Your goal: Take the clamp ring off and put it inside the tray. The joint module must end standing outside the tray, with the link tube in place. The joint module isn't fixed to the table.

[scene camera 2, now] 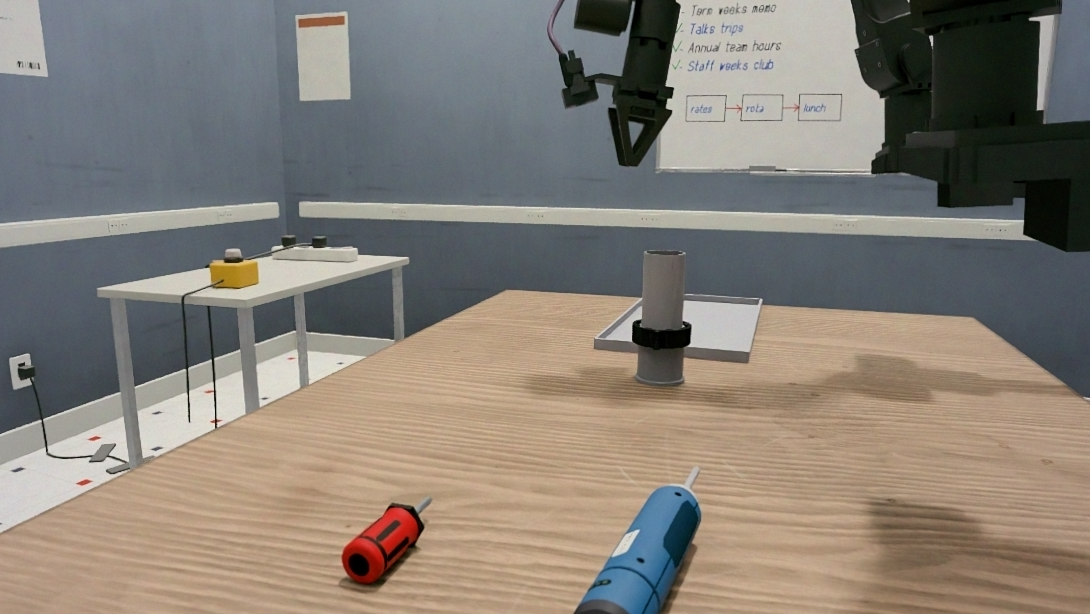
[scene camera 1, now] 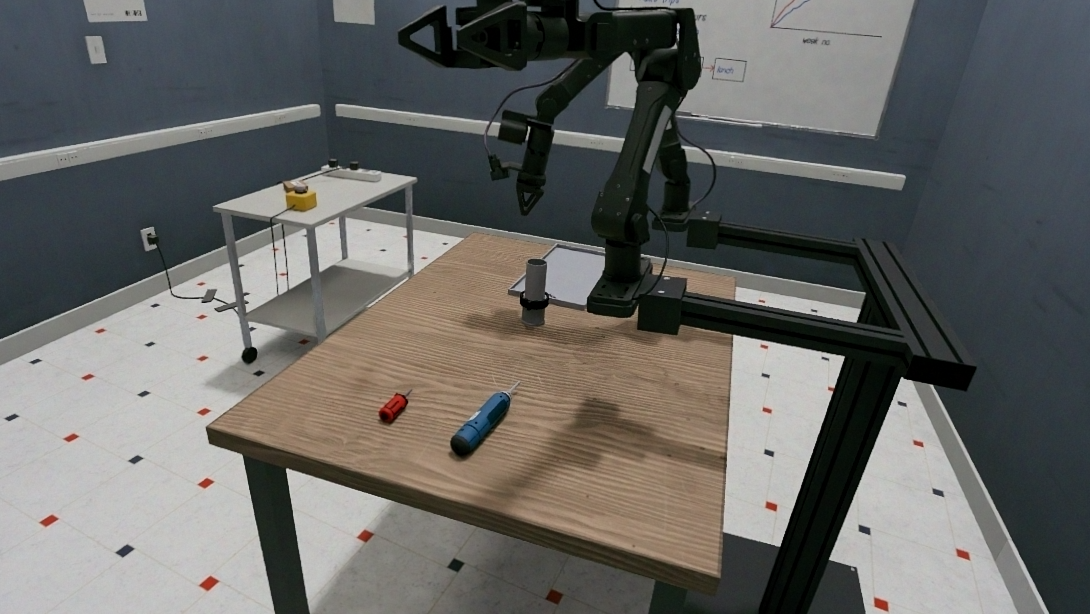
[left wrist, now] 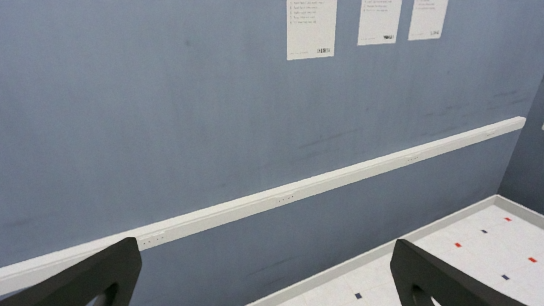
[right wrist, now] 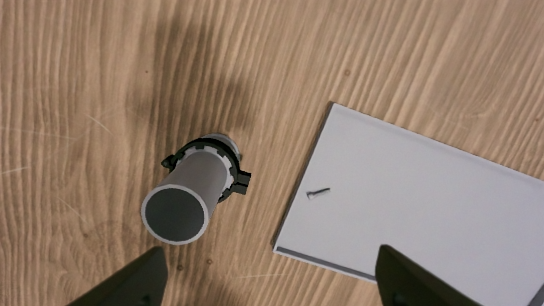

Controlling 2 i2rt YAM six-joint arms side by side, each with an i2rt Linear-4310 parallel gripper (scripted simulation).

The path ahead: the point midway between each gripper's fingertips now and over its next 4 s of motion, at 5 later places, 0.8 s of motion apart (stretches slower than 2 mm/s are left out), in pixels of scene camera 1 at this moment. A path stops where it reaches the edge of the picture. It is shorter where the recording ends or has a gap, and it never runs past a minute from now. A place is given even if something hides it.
My left gripper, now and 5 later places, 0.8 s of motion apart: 426, 37; 344, 168; 354, 242; 410, 274; 487, 288; 553, 294
My right gripper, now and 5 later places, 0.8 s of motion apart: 524, 211; 540, 232; 542, 240; 539, 250; 540, 262; 538, 271
